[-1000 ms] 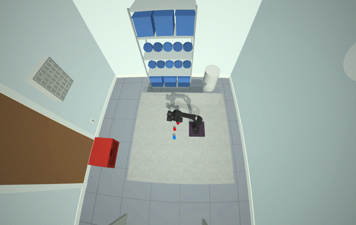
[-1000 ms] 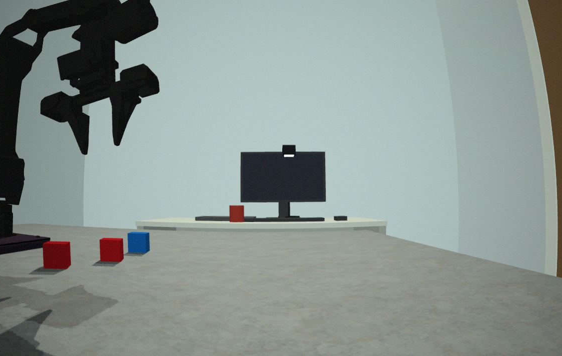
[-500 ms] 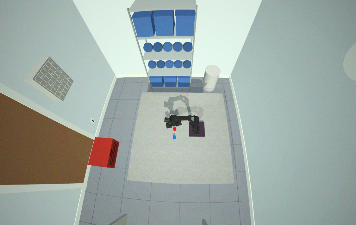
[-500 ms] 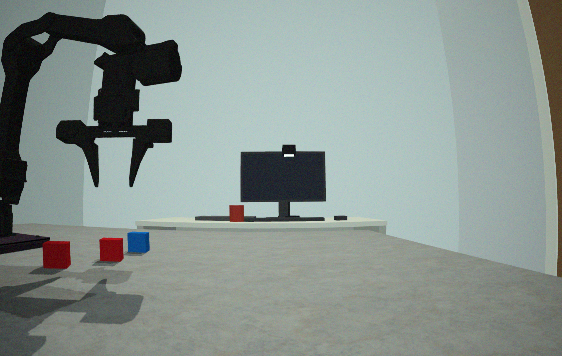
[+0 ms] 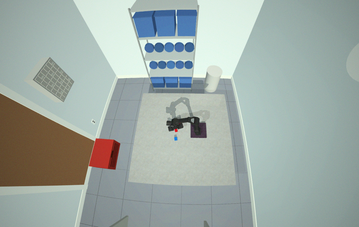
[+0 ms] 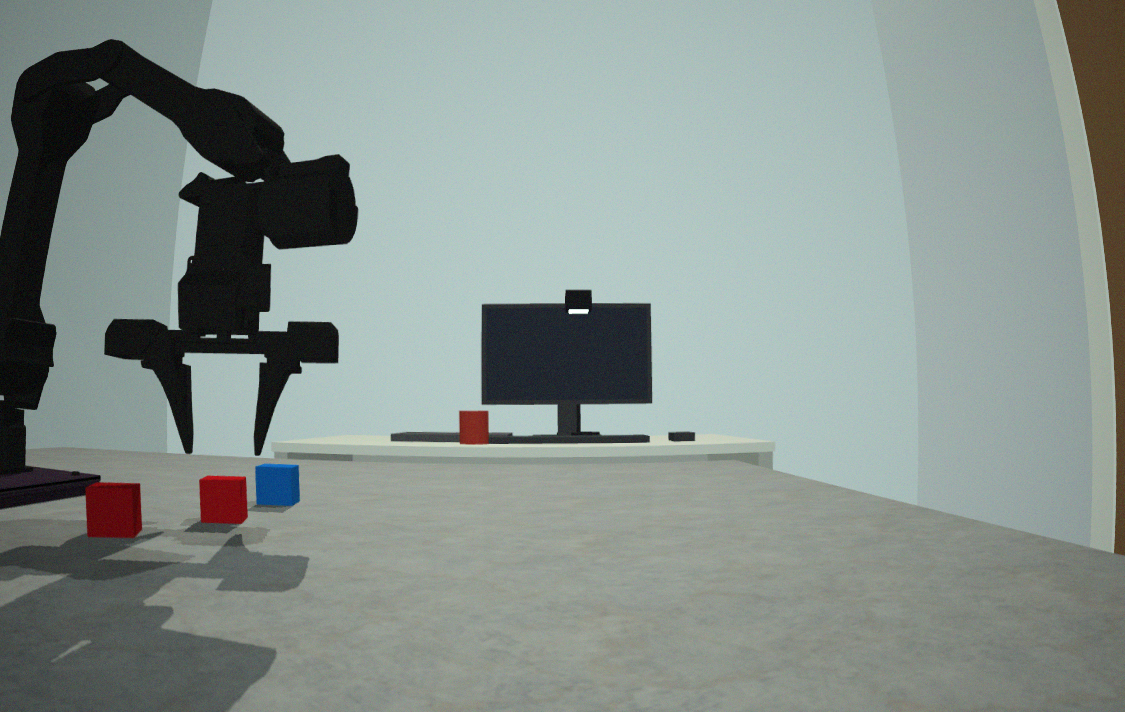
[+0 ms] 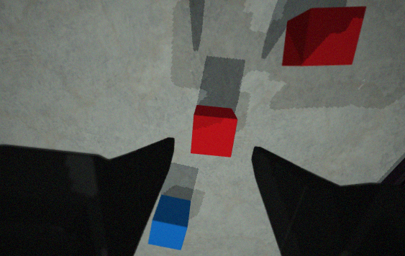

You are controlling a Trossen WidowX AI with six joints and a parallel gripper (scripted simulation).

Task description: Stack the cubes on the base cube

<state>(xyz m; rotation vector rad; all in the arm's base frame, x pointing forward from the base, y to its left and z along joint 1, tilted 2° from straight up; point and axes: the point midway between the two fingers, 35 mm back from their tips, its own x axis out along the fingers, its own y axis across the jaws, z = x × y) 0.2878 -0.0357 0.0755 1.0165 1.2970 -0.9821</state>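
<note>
Right now the red cube is 3 cm below my gripper tip. Round my gripper tip: blue cube 12 cm to the left, 3 cm below.
</note>
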